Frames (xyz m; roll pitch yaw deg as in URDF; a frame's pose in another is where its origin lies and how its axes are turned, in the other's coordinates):
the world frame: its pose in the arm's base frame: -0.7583 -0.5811 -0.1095 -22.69 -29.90 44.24
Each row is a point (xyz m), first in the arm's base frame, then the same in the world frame.
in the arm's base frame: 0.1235 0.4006 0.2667
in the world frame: 1.3289 0.2087 -0.2707
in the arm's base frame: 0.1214 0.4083 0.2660
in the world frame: 1.3319 0.2161 -0.2703
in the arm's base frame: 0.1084 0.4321 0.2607
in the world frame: 1.3356 0.2434 -0.2678
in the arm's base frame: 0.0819 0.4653 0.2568
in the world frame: 1.3373 0.2845 -0.2566
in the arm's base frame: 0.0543 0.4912 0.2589
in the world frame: 1.3369 0.3183 -0.2395
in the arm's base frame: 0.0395 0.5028 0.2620
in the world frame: 1.3362 0.3340 -0.2287
